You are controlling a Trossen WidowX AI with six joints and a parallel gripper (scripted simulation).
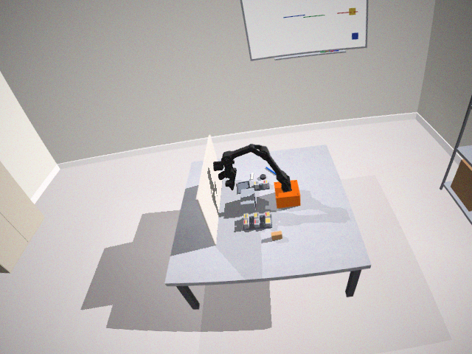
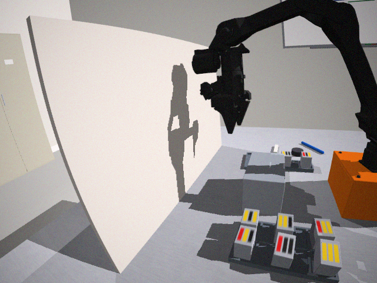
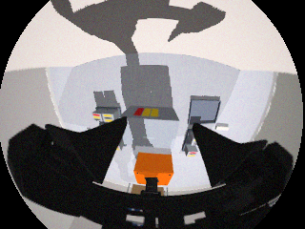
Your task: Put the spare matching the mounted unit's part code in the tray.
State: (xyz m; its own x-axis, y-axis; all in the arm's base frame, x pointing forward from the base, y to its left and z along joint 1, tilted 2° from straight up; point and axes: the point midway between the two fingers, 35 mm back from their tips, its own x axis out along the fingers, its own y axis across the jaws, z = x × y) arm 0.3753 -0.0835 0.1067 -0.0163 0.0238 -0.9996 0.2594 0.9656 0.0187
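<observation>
Right now the grey spare block is 18 cm behind my gripper tip, 23 cm to the left of it and 15 cm below it. Round my gripper tip: tall cream panel (15 cm ahead, 4 cm above); grey tray (8 cm behind, 17 cm to the right, 18 cm below); grey mounted unit (8 cm behind, 5 cm to the left, 14 cm below).
</observation>
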